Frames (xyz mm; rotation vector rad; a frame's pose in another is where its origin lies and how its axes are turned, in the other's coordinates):
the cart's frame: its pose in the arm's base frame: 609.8 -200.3 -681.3 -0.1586 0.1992 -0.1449
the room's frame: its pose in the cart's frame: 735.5 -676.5 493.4 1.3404 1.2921 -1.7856
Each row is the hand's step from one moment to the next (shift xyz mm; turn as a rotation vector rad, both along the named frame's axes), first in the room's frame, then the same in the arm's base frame.
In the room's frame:
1: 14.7 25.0 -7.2 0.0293 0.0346 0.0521
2: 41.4 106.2 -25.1 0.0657 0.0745 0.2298
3: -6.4 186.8 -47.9 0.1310 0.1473 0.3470
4: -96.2 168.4 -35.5 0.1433 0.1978 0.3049
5: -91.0 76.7 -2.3 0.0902 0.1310 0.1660
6: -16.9 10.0 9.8 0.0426 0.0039 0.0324
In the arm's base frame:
1: 13.5 -7.6 -25.6 -0.0167 -0.0616 -0.0265
2: 65.3 -37.4 -89.2 -0.0953 -0.2298 -0.0279
3: 157.6 -65.3 -90.1 -0.1360 -0.3655 -0.0847
4: 185.0 -68.1 -1.8 -0.0862 -0.3586 -0.1289
5: 101.8 -44.0 43.3 -0.0369 -0.2079 -0.0909
6: 10.9 -14.3 12.6 -0.0353 -0.0276 -0.0295

